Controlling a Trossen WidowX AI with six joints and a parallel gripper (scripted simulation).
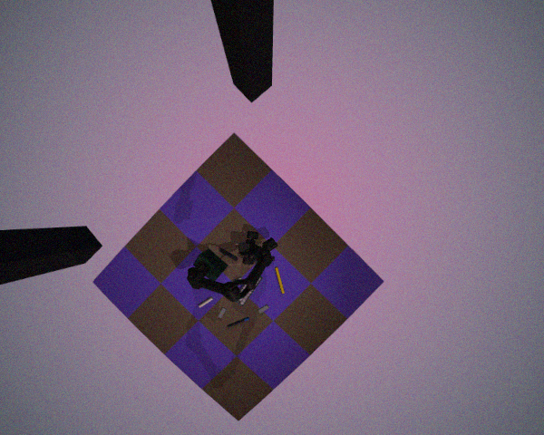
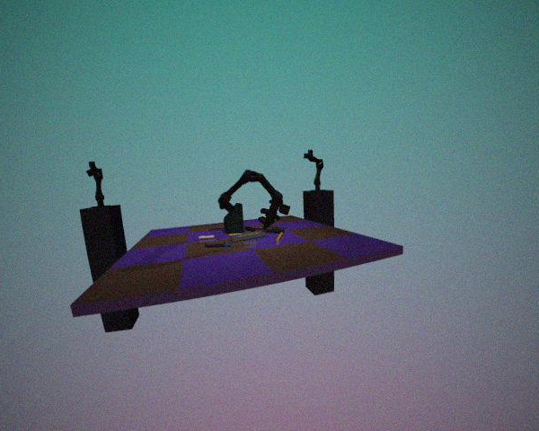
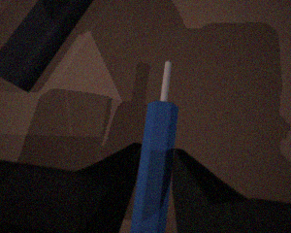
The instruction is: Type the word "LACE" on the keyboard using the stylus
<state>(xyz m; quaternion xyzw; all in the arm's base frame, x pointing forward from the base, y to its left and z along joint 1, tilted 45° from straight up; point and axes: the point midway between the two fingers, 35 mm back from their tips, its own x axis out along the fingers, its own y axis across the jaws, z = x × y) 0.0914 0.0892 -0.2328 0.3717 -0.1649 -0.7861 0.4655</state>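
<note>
My gripper tip is 20 cm short of the e key, 14 cm to the left of it and 1 cm below it. Round my gripper tip: blue stylus 1 cm to the right, 1 cm behind; yellow pencil 30 cm ahead, 1 cm to the left; white marker 22 cm to the right, 11 cm ahead.
</note>
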